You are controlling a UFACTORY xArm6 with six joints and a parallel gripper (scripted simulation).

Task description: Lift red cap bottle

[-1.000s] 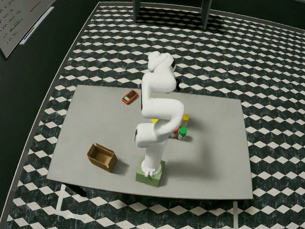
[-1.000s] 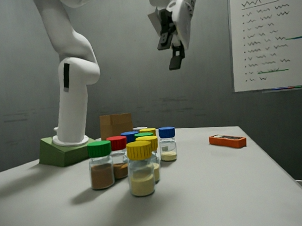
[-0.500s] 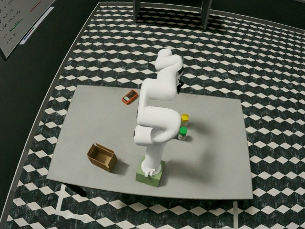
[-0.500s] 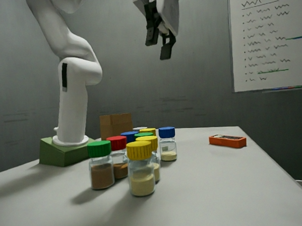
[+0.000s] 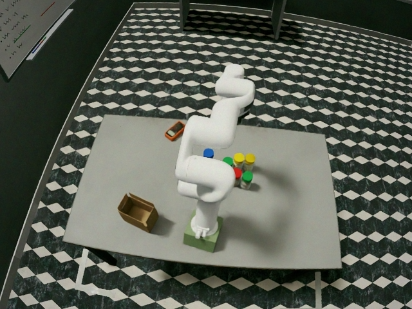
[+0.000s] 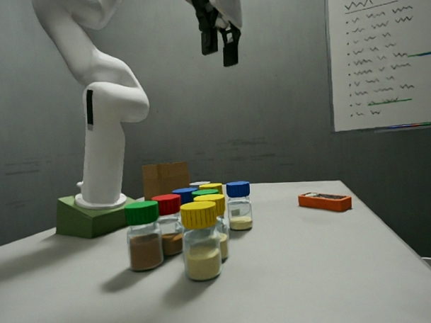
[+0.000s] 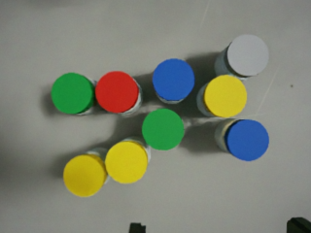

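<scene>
My gripper is now 10 cm past the red-capped bottle, 8 cm to the left of it and 32 cm above it.
</scene>
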